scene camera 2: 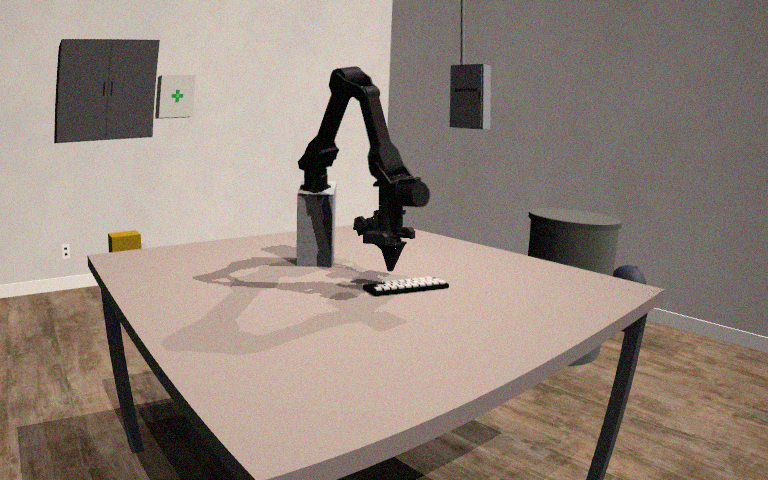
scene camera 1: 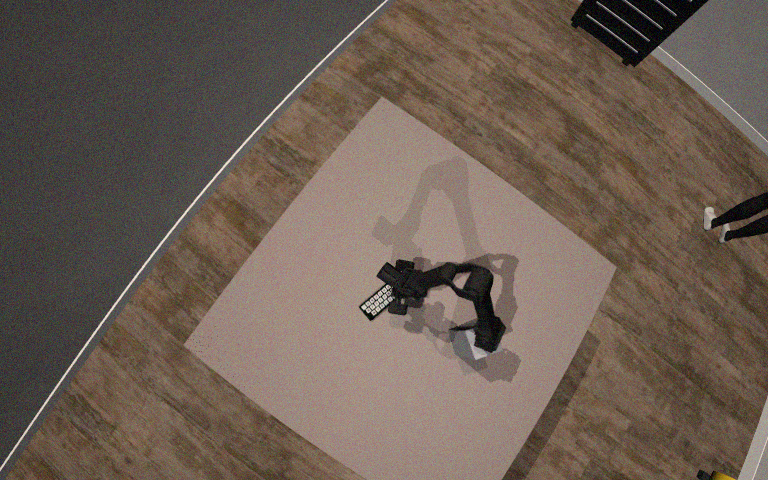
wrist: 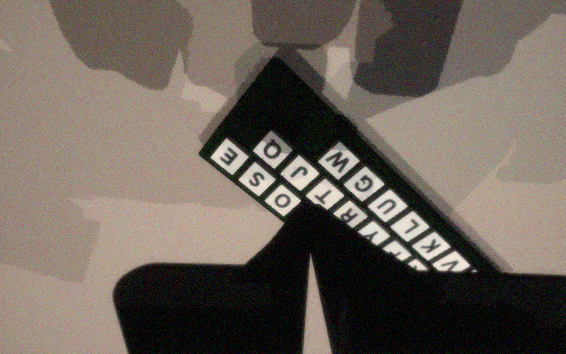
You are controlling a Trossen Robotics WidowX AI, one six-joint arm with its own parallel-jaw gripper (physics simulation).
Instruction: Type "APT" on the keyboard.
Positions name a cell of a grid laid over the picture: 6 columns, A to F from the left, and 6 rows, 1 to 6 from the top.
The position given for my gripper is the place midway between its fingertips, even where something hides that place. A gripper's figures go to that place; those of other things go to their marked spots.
Scene:
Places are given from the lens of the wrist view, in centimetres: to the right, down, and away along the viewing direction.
my gripper (wrist: D4): 1, 2, 11
black keyboard (wrist: C2): 0, -4, 13

